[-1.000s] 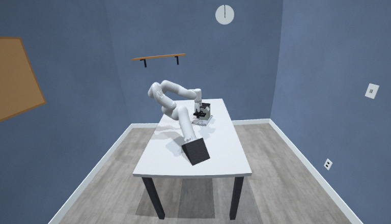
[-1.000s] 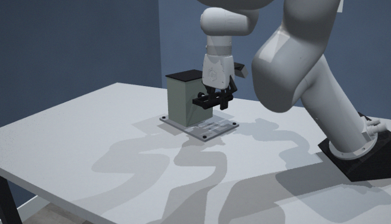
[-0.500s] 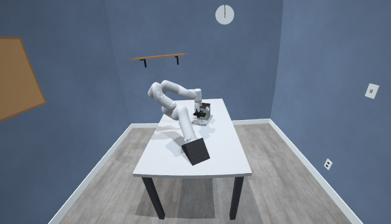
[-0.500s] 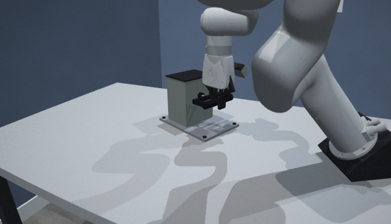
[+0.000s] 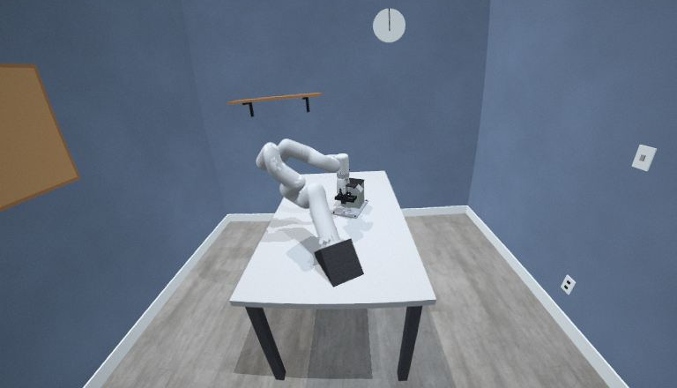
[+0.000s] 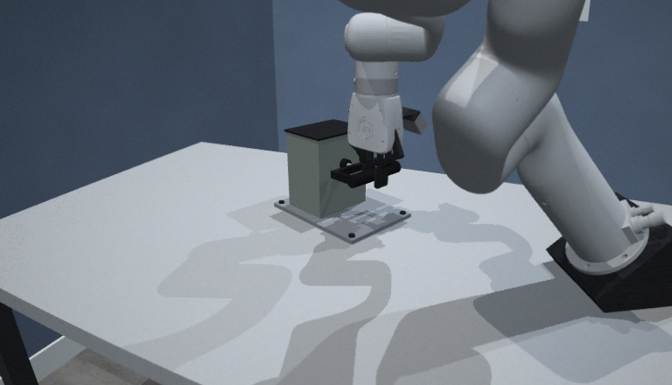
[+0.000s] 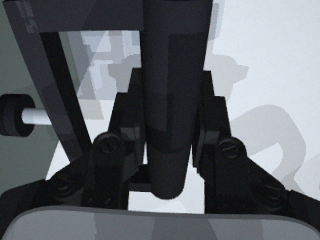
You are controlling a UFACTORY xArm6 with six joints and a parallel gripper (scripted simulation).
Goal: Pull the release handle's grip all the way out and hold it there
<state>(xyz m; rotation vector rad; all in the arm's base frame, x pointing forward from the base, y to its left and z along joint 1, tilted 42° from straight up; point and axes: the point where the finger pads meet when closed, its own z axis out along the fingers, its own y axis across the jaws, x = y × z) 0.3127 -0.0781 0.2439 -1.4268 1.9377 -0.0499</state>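
My gripper is now 100 mm above the grey baseplate, 90 mm short of it and 10 mm to the left of it.
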